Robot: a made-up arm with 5 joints. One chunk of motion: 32 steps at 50 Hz.
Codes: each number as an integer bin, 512 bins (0 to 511) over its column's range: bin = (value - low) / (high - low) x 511, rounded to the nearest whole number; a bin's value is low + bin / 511 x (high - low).
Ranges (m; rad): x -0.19..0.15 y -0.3..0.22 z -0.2..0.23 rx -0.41..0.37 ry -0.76..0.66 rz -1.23..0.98
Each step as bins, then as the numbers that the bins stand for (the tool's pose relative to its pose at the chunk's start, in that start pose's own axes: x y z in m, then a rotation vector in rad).
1 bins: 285 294 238 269 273 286
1 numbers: -0.0004 -0.0008 0.0003 0.0006 -0.0014 0.0069
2 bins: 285 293 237 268 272 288
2 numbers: -0.0004 -0.0018 -0.0006 -0.0009 -0.0041 0.0156
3 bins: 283 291 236 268 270 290
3 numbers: -0.0017 -0.0039 -0.0014 -0.0009 -0.0097 0.0242
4 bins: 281 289 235 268 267 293
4 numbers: -0.0030 -0.0059 -0.0023 -0.0009 -0.0180 0.0372
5 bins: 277 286 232 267 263 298
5 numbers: -0.0057 -0.0090 -0.0048 -0.0024 -0.0292 0.0588
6 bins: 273 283 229 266 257 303
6 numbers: -0.0084 -0.0120 -0.0073 -0.0040 -0.0458 0.0804
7 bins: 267 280 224 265 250 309
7 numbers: -0.0123 -0.0151 -0.0115 -0.0055 -0.0653 0.1064
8 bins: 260 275 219 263 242 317
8 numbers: -0.0170 -0.0202 -0.0157 -0.0086 -0.0875 0.1410
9 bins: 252 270 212 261 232 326
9 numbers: -0.0223 -0.0252 -0.0216 -0.0116 -0.1153 0.1799
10 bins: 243 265 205 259 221 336
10 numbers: -0.0283 -0.0303 -0.0275 -0.0147 -0.1459 0.2232
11 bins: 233 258 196 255 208 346
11 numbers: -0.0350 -0.0375 -0.0351 -0.0208 -0.1820 0.2664
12 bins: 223 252 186 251 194 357
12 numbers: -0.0416 -0.0436 -0.0435 -0.0269 -0.2209 0.3140
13 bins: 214 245 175 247 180 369
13 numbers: -0.0476 -0.0507 -0.0527 -0.0330 -0.2598 0.3659
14 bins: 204 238 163 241 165 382
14 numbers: -0.0543 -0.0578 -0.0628 -0.0421 -0.3015 0.4221
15 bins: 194 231 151 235 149 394
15 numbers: -0.0609 -0.0649 -0.0729 -0.0513 -0.3459 0.4740
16 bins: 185 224 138 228 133 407
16 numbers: -0.0669 -0.0721 -0.0839 -0.0620 -0.3904 0.5302
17 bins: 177 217 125 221 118 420
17 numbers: -0.0722 -0.0792 -0.0948 -0.0727 -0.4321 0.5864
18 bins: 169 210 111 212 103 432
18 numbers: -0.0776 -0.0863 -0.1066 -0.0864 -0.4738 0.6383
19 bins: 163 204 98 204 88 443
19 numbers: -0.0815 -0.0924 -0.1175 -0.0986 -0.5155 0.6859
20 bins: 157 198 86 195 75 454
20 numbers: -0.0855 -0.0985 -0.1276 -0.1123 -0.5516 0.7335
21 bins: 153 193 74 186 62 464
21 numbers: -0.0882 -0.1036 -0.1377 -0.1261 -0.5877 0.7767
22 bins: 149 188 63 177 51 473
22 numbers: -0.0909 -0.1087 -0.1470 -0.1398 -0.6183 0.8157
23 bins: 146 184 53 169 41 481
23 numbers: -0.0929 -0.1128 -0.1554 -0.1520 -0.6461 0.8503
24 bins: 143 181 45 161 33 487
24 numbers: -0.0949 -0.1158 -0.1621 -0.1642 -0.6683 0.8762
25 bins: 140 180 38 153 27 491
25 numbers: -0.0968 -0.1168 -0.1680 -0.1765 -0.6850 0.8935
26 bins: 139 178 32 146 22 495
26 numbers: -0.0975 -0.1189 -0.1731 -0.1871 -0.6989 0.9108
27 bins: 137 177 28 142 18 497
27 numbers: -0.0988 -0.1199 -0.1764 -0.1932 -0.7100 0.9195
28 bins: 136 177 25 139 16 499
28 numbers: -0.0995 -0.1199 -0.1790 -0.1978 -0.7155 0.9281
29 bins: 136 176 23 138 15 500
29 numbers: -0.0995 -0.1209 -0.1806 -0.1994 -0.7183 0.9324
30 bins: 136 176 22 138 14 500
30 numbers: -0.0995 -0.1209 -0.1815 -0.1994 -0.7211 0.9324
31 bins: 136 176 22 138 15 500
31 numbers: -0.0995 -0.1209 -0.1815 -0.1994 -0.7183 0.9324
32 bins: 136 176 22 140 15 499
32 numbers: -0.0995 -0.1209 -0.1815 -0.1963 -0.7183 0.9281
